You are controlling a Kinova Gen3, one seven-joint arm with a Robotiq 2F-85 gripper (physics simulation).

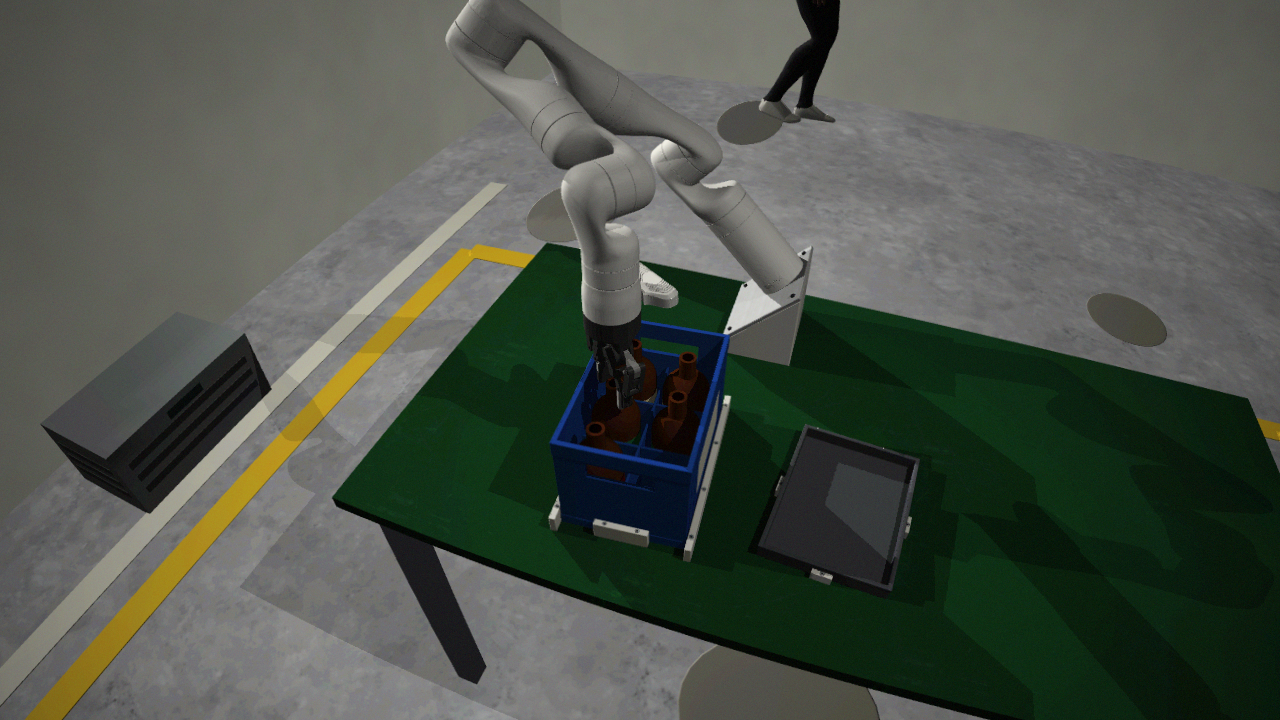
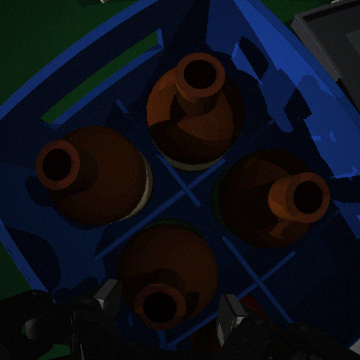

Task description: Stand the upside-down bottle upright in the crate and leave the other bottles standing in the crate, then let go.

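Seen in the pictures: gripper, fingertip midpoint: (image 1: 614,392) (image 2: 169,304); arm's base, link origin: (image 1: 782,276).
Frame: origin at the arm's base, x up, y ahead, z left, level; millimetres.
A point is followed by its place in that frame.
Note:
A brown bottle (image 1: 617,418) {x 2, y 436, z -163 mm} (image 2: 170,255) {x 9, y 397, z -161 mm} stands neck up in a left-hand compartment of the blue crate (image 1: 626,503) {x -36, y 547, z -110 mm} (image 2: 25,92) {x 59, y 283, z -172 mm}. My gripper (image 1: 629,392) {x 32, y 416, z -174 mm} (image 2: 169,304) {x 32, y 416, z -174 mm} is open above the crate, its fingertips apart on either side of this bottle's neck, with nothing gripped. Three more brown bottles stand neck up: one at the front left (image 1: 601,447) {x 21, y 509, z -158 mm} (image 2: 100,175) {x 12, y 333, z -169 mm}, one at the front right (image 1: 673,431) {x 3, y 435, z -80 mm} (image 2: 195,120) {x 11, y 337, z -102 mm}, and one behind that (image 1: 682,386) (image 2: 260,200). A fifth brown bottle (image 1: 644,376) is partly hidden behind the gripper. No bottle shows clearly as upside down.
White brackets (image 1: 620,533) {x -94, y 559, z -116 mm} hold the crate's base on the green table (image 1: 447,447) {x -116, y 486, z -447 mm}. A dark grey shallow tray (image 1: 827,501) {x -111, y 399, z 157 mm} (image 2: 320,45) {x -91, y 318, z 95 mm} lies right of the crate. The arm's white base mount (image 1: 768,326) {x -35, y 110, z -2 mm} stands behind it. The crate walls rise around the bottles.

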